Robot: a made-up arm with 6 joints. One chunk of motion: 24 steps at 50 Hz.
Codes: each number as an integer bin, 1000 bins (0 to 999) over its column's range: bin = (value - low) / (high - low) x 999, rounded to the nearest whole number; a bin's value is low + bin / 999 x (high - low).
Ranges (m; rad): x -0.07..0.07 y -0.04..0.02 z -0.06..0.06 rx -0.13..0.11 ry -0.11..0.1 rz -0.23..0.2
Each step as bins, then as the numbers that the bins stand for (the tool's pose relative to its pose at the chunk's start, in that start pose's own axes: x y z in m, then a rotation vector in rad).
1 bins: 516 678 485 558 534 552
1 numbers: 0.0023 0.0007 -0.0017 0.0041 0.0023 0.0076
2 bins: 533 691 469 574 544 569
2 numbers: 0.0047 0.0015 -0.0037 0.0079 0.0044 0.0149
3 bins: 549 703 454 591 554 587
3 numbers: 0.0069 0.0022 -0.0055 0.0120 0.0065 0.0227
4 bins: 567 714 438 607 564 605
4 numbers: 0.0095 0.0029 -0.0074 0.0158 0.0086 0.0304
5 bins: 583 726 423 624 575 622
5 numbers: 0.0117 0.0036 -0.0092 0.0199 0.0109 0.0377
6 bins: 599 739 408 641 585 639
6 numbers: 0.0139 0.0044 -0.0110 0.0240 0.0130 0.0450
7 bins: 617 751 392 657 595 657
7 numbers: 0.0165 0.0051 -0.0129 0.0278 0.0151 0.0528
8 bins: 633 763 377 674 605 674
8 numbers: 0.0187 0.0058 -0.0147 0.0319 0.0172 0.0601
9 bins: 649 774 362 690 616 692
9 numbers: 0.0210 0.0065 -0.0165 0.0358 0.0195 0.0679
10 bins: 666 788 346 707 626 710
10 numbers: 0.0233 0.0073 -0.0184 0.0398 0.0216 0.0756
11 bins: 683 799 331 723 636 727
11 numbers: 0.0257 0.0080 -0.0202 0.0437 0.0237 0.0829
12 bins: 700 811 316 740 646 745
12 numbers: 0.0281 0.0087 -0.0220 0.0478 0.0258 0.0907
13 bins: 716 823 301 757 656 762
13 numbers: 0.0303 0.0094 -0.0238 0.0519 0.0279 0.0980
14 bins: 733 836 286 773 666 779
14 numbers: 0.0327 0.0102 -0.0256 0.0557 0.0300 0.1053
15 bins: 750 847 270 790 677 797
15 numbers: 0.0351 0.0109 -0.0276 0.0598 0.0323 0.1131
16 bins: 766 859 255 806 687 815
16 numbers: 0.0373 0.0116 -0.0294 0.0636 0.0344 0.1208
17 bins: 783 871 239 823 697 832
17 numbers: 0.0397 0.0123 -0.0313 0.0677 0.0365 0.1281
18 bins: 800 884 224 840 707 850
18 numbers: 0.0421 0.0131 -0.0331 0.0718 0.0386 0.1359
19 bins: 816 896 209 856 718 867
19 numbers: 0.0444 0.0138 -0.0349 0.0756 0.0409 0.1432
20 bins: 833 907 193 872 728 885
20 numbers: 0.0467 0.0145 -0.0368 0.0795 0.0430 0.1509
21 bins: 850 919 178 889 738 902
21 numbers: 0.0491 0.0152 -0.0386 0.0836 0.0451 0.1582
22 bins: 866 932 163 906 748 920
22 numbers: 0.0514 0.0160 -0.0404 0.0877 0.0472 0.1660
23 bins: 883 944 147 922 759 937
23 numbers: 0.0537 0.0167 -0.0423 0.0915 0.0495 0.1733
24 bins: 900 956 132 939 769 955
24 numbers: 0.0561 0.0174 -0.0441 0.0956 0.0517 0.1811
